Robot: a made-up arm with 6 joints. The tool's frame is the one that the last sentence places.
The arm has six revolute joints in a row. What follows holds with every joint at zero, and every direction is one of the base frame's. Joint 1 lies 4 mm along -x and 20 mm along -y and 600 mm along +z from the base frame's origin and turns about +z. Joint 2 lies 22 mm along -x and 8 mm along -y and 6 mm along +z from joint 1 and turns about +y. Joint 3 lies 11 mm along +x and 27 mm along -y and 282 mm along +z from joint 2 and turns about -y. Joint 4 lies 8 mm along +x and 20 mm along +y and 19 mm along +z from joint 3 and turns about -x. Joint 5 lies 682 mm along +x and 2 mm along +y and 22 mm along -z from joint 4 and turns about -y. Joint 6 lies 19 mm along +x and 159 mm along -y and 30 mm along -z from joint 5 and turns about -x. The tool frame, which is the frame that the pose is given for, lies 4 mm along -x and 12 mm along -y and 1 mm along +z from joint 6; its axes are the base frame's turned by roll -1.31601, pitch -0.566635 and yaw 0.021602 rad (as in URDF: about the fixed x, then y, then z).
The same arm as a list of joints. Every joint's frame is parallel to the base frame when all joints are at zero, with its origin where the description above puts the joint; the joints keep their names.
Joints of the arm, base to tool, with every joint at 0 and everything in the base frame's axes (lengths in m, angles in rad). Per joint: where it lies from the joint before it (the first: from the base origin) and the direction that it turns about. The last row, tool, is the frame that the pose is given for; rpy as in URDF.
joint 1: axis 0 0 1 offset -0.004 -0.02 0.6
joint 2: axis 0 1 0 offset -0.022 -0.008 0.006
joint 3: axis 0 -1 0 offset 0.011 -0.027 0.282
joint 4: axis -1 0 0 offset 0.008 0.02 0.019
joint 5: axis 0 -1 0 offset 0.682 0.002 -0.022
joint 6: axis -1 0 0 offset 0.019 -0.159 -0.03
tool: offset -0.004 -0.012 0.001 rpy -1.316 -0.5666 0.0216

